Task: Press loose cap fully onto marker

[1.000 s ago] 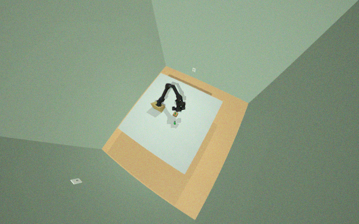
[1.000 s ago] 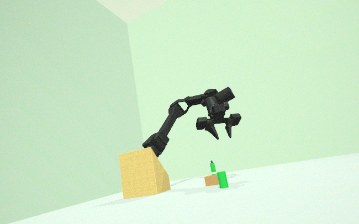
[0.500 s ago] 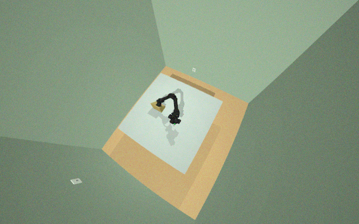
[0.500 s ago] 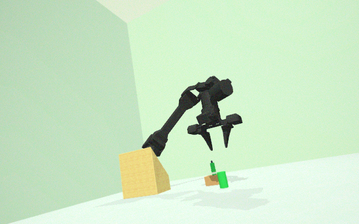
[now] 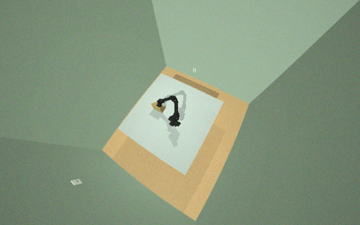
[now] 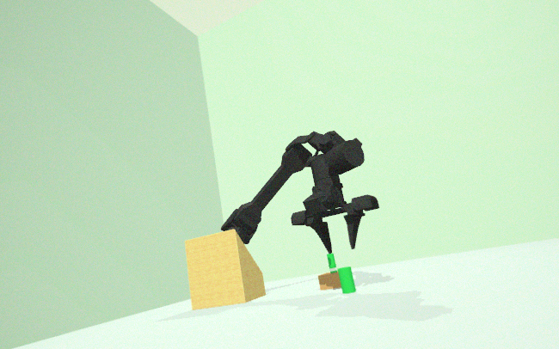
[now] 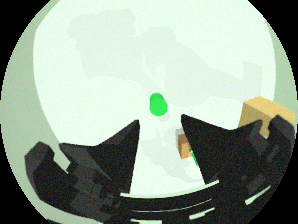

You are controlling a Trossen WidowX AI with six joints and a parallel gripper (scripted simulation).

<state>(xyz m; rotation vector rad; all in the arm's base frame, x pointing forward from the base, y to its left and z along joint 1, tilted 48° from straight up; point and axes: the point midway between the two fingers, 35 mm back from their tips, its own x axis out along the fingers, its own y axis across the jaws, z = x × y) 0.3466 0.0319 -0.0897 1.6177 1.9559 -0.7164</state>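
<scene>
Right now the green cap is 60 mm below my gripper tip. The rest, counted from my gripper tip: tan holder block 120 mm to the left, 90 mm behind, 70 mm below.
</scene>
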